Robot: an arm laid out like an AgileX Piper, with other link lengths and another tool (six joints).
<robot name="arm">
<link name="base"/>
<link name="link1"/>
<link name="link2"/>
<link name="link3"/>
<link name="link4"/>
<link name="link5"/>
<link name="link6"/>
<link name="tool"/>
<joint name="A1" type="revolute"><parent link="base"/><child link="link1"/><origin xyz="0 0 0.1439"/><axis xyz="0 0 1"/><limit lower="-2.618" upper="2.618"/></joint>
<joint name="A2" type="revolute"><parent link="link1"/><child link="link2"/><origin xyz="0 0 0"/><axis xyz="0 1 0"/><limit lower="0" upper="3.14"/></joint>
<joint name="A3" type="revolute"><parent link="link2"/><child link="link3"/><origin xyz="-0.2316 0 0.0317"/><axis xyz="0 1 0"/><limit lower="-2.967" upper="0"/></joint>
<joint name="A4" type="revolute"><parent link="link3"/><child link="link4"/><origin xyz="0.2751 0 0.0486"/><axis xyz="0.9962 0 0.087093"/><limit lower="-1.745" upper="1.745"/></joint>
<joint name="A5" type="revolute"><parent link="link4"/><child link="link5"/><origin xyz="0 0 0"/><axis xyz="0 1 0"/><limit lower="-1.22" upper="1.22"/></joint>
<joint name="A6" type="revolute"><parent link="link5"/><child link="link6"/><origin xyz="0.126 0 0.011"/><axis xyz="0.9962 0 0.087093"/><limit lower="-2.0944" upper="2.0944"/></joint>
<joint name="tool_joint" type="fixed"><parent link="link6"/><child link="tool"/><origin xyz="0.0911 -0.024 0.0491" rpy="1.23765 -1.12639 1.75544"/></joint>
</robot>
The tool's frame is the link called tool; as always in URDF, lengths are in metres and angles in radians.
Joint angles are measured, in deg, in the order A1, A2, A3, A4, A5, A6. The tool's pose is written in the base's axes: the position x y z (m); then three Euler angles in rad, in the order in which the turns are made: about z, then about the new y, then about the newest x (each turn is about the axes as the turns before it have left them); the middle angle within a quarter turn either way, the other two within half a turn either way. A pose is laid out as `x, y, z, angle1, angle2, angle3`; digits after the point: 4 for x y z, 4 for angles.
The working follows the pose.
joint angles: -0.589 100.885 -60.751 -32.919 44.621 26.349
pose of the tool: 0.4055, -0.1120, 0.0475, 0.3672, -0.0949, 2.5520
Where each joint sits with the arm in this pose, in the base's axes (m; each line is computed from the numbers above, not from the rounded line before):
A1: 0.0000 0.0000 0.1439
A2: 0.0000 0.0000 0.1439
A3: 0.0749 -0.0008 0.3653
A4: 0.3165 -0.0033 0.2252
A5: 0.3165 -0.0033 0.2252
A6: 0.3467 -0.0519 0.1124
the tool: 0.4055 -0.1120 0.0475

